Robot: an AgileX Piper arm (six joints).
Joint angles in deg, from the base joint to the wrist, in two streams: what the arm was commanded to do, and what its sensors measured. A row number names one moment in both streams.
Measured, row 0:
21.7, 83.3, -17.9, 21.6, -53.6, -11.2
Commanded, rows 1 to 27:
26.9, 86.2, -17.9, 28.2, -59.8, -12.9
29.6, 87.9, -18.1, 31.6, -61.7, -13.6
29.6, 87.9, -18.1, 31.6, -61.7, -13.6
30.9, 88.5, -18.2, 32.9, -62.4, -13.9
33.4, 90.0, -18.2, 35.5, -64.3, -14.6
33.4, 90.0, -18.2, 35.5, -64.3, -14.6
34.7, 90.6, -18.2, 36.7, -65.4, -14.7
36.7, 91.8, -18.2, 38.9, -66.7, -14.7
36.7, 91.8, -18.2, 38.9, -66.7, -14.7
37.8, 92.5, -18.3, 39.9, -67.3, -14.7
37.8, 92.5, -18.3, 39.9, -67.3, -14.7
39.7, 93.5, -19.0, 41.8, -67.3, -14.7
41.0, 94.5, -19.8, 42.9, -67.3, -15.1
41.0, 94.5, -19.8, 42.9, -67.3, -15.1
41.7, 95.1, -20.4, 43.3, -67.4, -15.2
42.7, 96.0, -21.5, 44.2, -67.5, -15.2
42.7, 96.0, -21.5, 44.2, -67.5, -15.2
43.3, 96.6, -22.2, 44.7, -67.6, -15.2
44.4, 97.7, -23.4, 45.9, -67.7, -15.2
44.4, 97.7, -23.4, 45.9, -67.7, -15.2
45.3, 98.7, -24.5, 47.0, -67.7, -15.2
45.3, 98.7, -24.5, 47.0, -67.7, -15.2
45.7, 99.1, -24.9, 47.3, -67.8, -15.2
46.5, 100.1, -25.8, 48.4, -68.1, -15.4
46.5, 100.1, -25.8, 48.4, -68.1, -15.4
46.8, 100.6, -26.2, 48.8, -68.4, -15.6
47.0, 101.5, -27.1, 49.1, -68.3, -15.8
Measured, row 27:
46.5, 100.6, -25.8, 48.4, -67.2, -14.6
